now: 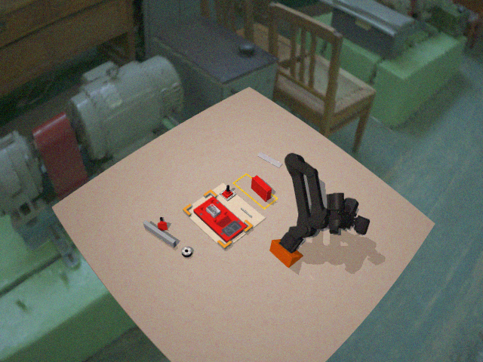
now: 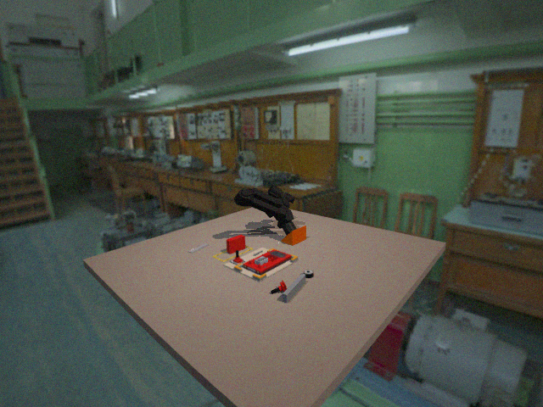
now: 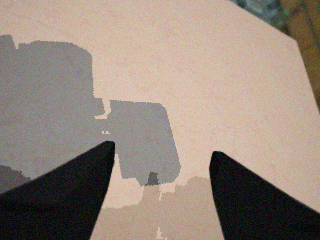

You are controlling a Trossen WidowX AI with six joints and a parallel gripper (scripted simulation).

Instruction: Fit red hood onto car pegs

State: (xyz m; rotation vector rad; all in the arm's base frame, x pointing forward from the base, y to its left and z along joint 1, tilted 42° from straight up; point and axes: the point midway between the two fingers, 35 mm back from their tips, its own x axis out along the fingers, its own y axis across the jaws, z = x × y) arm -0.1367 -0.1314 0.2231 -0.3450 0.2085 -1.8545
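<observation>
The red hood lies 42 cm ahead of my gripper tip, 12 cm to the left of it and 5 cm below it. Also, from my gripper tip: grey engine block: 48 cm ahead, 35 cm to the left, 6 cm below; then beige jig: 46 cm ahead, 33 cm to the left, 8 cm below; then small round wheel: 42 cm ahead, 55 cm to the left, 8 cm below.
</observation>
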